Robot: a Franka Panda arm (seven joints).
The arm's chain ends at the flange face. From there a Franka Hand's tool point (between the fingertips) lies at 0.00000 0.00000 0.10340 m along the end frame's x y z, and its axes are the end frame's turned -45 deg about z.
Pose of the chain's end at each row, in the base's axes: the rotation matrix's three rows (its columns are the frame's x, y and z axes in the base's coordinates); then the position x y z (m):
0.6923 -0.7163 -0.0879; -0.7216 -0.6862 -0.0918; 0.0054 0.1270 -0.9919; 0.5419 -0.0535 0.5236
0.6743 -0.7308 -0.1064; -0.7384 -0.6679 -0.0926; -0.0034 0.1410 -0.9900; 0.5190 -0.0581 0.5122
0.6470 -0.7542 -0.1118; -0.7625 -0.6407 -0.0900; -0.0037 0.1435 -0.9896; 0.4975 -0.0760 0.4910
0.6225 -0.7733 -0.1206; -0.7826 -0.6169 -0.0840; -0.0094 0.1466 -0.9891; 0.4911 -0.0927 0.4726
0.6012 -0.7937 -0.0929; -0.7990 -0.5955 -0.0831; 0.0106 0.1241 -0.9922; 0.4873 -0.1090 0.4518
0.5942 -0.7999 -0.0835; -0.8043 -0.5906 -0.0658; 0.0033 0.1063 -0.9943; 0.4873 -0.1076 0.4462
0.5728 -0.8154 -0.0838; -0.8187 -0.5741 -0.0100; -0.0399 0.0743 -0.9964; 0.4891 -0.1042 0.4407
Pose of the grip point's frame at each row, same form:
0.9960 -0.0170 -0.0879; -0.0250 -0.9955 -0.0918; -0.0860 0.0936 -0.9919; 0.5328 -0.0630 0.4210
0.9936 -0.0400 -0.1064; -0.0499 -0.9944 -0.0926; -0.1021 0.0973 -0.9900; 0.5080 -0.0677 0.4098
0.9908 -0.0758 -0.1118; -0.0861 -0.9922 -0.0900; -0.1041 0.0989 -0.9896; 0.4859 -0.0853 0.3887
0.9870 -0.1066 -0.1206; -0.1172 -0.9896 -0.0840; -0.1103 0.0970 -0.9891; 0.4786 -0.1014 0.3703
0.9863 -0.1361 -0.0929; -0.1439 -0.9861 -0.0831; -0.0803 0.0952 -0.9922; 0.4777 -0.1176 0.3492
0.9858 -0.1455 -0.0835; -0.1511 -0.9863 -0.0658; -0.0728 0.0775 -0.9943; 0.4787 -0.1144 0.3434
0.9816 -0.1715 -0.0838; -0.1730 -0.9849 -0.0100; -0.0808 0.0243 -0.9964; 0.4804 -0.1052 0.3377

